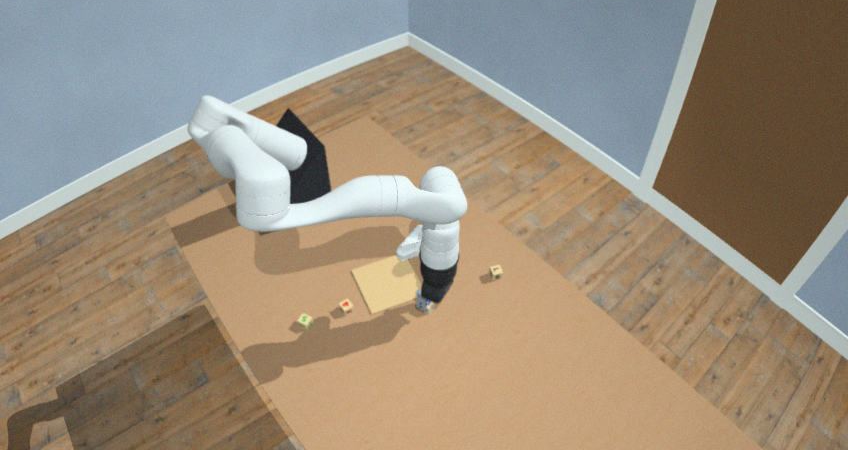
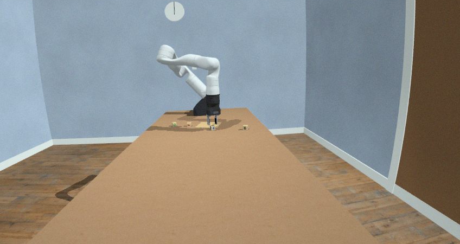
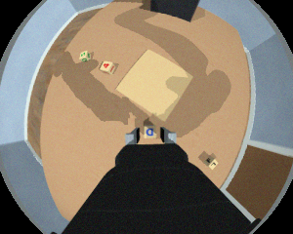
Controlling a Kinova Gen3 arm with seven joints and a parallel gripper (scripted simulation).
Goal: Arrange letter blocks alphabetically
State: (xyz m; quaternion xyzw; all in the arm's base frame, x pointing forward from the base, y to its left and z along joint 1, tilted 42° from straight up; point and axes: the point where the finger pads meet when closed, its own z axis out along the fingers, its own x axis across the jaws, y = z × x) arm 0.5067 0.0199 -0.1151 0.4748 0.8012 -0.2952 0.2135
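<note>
Now: hand 110 mm past the tan mat, 50 mm above it and 40 mm to the left of it.
</note>
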